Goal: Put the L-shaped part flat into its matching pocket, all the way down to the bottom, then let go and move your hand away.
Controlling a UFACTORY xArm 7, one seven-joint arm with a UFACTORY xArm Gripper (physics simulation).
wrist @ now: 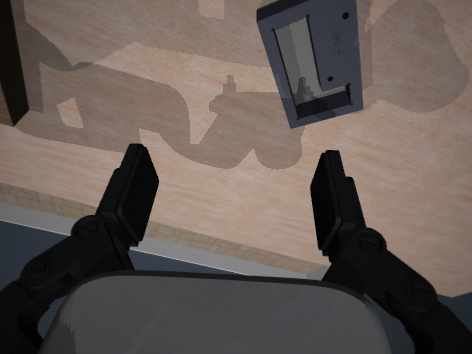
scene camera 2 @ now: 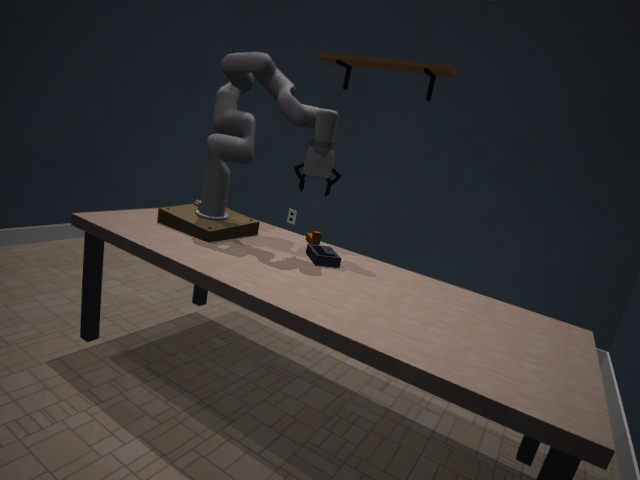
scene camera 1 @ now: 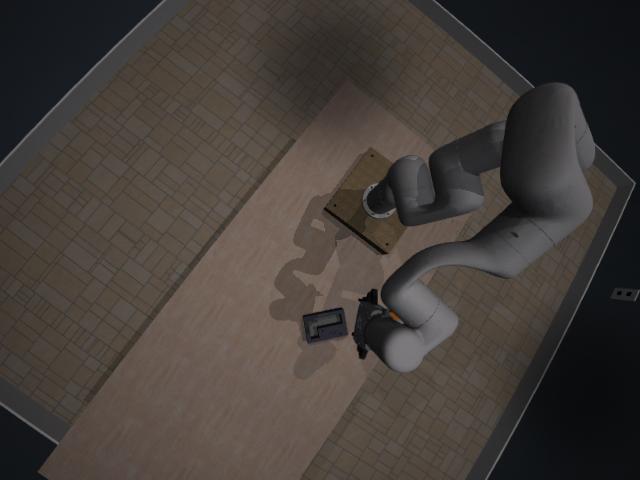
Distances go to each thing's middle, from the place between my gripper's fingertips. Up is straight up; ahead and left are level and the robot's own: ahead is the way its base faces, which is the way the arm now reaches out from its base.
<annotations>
My hand is 90 mm short of the dark block with L-shaped pocket (scene camera 1: 329, 324), 20 mm to the left of it and 210 mm above it.
</annotations>
